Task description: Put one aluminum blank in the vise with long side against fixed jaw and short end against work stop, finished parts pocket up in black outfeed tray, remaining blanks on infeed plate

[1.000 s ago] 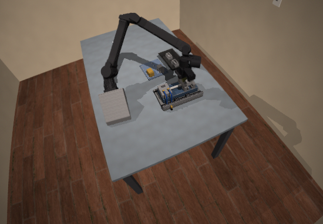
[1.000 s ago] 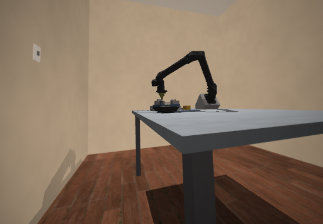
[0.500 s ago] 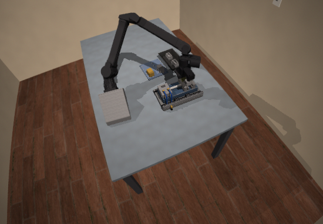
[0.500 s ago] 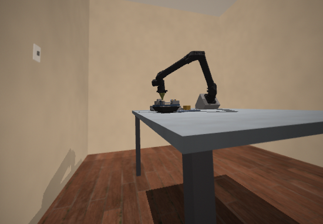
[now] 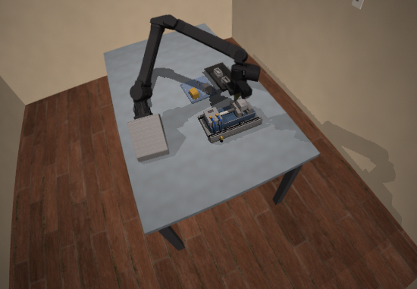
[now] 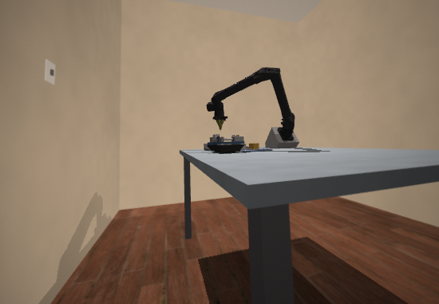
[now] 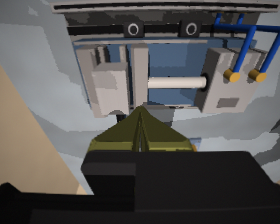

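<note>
The blue vise base is 120 mm below my hand, 40 mm behind it and 10 mm to the right of it. From my hand the other things lie so: yellow brass blank: 240 mm to the left, 170 mm behind, 130 mm below.
</note>
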